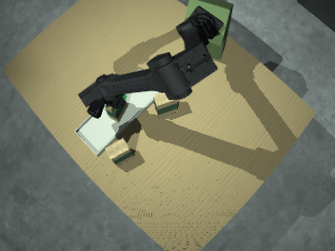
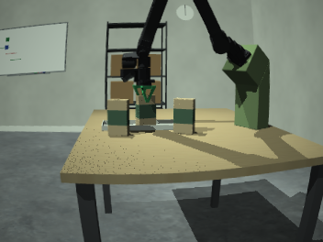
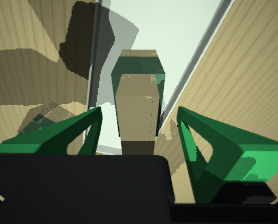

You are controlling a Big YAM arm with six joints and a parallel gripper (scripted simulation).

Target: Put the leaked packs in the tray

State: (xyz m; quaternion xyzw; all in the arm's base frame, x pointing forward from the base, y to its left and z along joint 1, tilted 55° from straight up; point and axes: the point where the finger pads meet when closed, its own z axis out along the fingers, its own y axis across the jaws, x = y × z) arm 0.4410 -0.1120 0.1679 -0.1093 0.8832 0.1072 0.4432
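Now: hand 10 mm past the pale tray and 120 mm above it.
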